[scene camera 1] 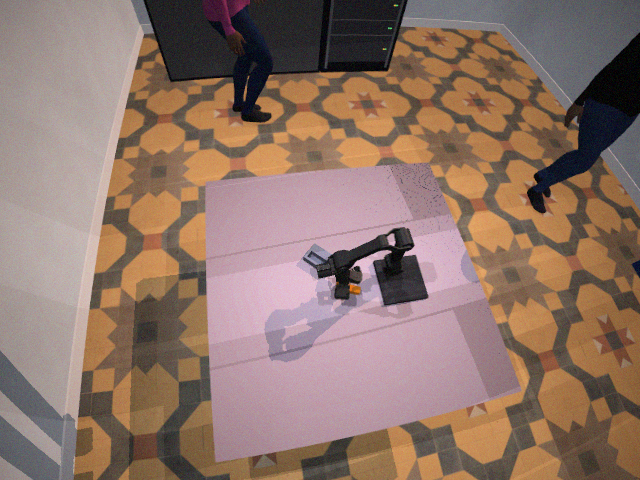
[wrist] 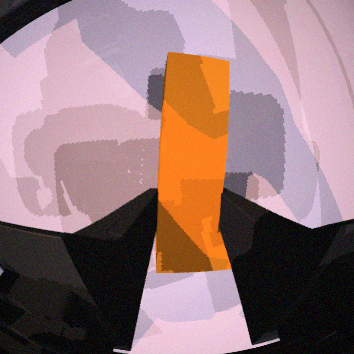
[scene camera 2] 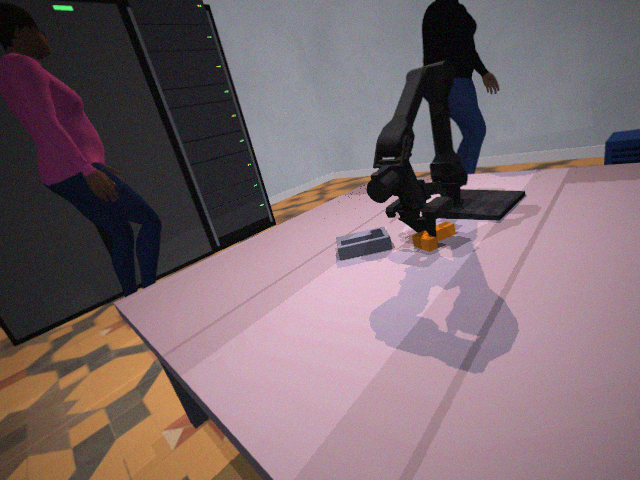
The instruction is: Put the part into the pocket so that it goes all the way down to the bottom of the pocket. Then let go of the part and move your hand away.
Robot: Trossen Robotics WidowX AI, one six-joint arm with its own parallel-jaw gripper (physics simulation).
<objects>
my gripper: grips an orange part (wrist: 194, 114)
</objects>
